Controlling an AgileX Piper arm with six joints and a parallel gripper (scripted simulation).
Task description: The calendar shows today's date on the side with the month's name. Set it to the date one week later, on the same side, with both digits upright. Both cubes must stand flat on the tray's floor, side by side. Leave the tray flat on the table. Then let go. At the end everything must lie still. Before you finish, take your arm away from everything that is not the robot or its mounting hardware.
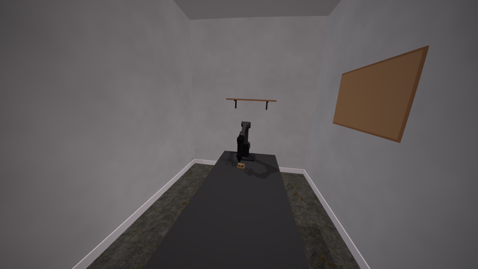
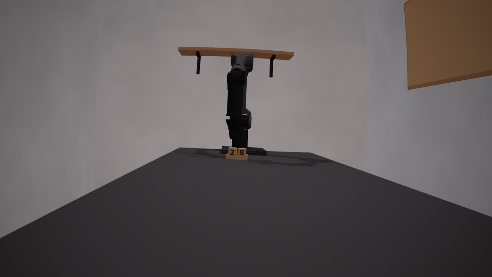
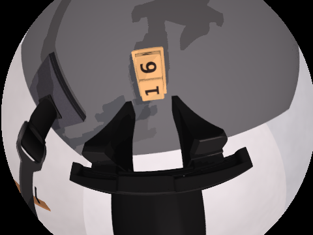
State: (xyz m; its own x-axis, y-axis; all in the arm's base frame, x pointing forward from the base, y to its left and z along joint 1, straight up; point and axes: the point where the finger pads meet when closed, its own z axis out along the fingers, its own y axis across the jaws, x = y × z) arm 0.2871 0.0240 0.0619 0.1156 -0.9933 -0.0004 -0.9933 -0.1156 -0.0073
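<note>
Right now my hand is 5 cm above the wooden cube. From my hand the other things lie so: wooden tray (7 cm below, 2 cm to the left).
</note>
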